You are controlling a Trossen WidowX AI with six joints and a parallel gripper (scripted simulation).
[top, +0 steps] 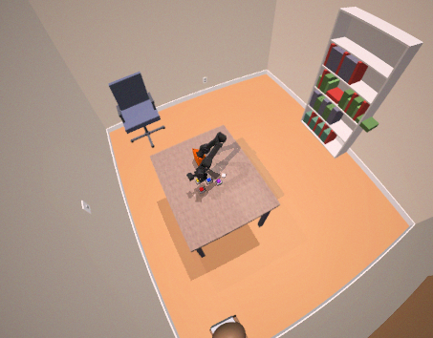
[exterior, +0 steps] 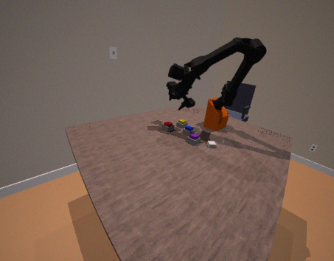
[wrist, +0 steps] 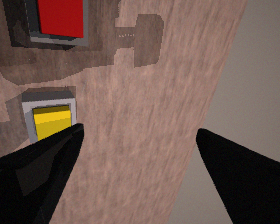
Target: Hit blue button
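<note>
The blue button is 10 mm behind my gripper tip, 140 mm to the left of it and 90 mm below it. From my gripper tip the other things lie so: yellow button 40 mm behind, 40 mm to the left, 90 mm below; red button 60 mm ahead, 40 mm to the left, 90 mm below; purple button 40 mm ahead, 220 mm to the left, 90 mm below.
</note>
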